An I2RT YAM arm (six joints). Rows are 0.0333 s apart.
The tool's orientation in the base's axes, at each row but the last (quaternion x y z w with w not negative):
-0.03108, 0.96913, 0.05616, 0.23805
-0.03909, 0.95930, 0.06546, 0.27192
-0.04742, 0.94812, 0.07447, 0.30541
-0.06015, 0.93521, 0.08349, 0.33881
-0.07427, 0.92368, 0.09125, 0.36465
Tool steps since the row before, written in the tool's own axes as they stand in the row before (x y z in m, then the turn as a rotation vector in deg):
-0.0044, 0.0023, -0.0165, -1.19, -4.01, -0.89
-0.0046, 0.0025, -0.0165, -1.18, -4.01, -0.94
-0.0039, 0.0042, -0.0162, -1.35, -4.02, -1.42
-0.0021, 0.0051, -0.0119, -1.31, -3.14, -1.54
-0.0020, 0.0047, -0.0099, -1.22, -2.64, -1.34
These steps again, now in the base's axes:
-0.0039, 0.0004, 0.0168, 0.99, -4.05, 0.96
-0.0049, 0.0002, 0.0166, 0.96, -4.05, 1.00
-0.0067, 0.0016, 0.0158, 0.82, -4.14, 1.48
-0.0067, 0.0028, 0.0109, 0.57, -3.30, 1.65
-0.0060, 0.0025, 0.0090, 0.54, -2.78, 1.50

